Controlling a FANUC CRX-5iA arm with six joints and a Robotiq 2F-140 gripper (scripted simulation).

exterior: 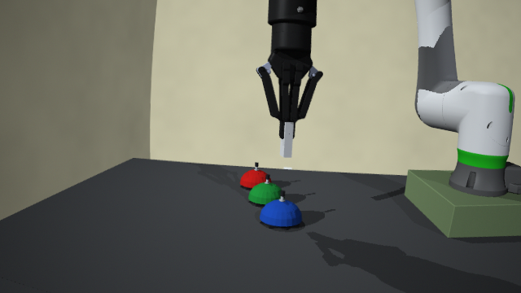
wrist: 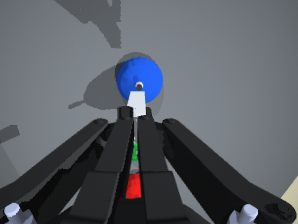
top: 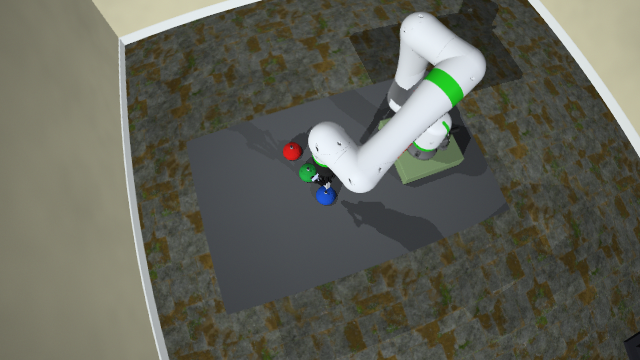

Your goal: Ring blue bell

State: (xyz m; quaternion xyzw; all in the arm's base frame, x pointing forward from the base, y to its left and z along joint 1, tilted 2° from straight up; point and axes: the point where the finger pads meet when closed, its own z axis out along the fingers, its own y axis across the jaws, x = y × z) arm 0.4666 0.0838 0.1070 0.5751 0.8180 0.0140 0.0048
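Right now my hand is 130 mm above the blue bell. Also, from my hand: green bell 130 mm below, 120 mm to the right, 40 mm ahead; then red bell 240 mm to the right, 130 mm below, 90 mm ahead.
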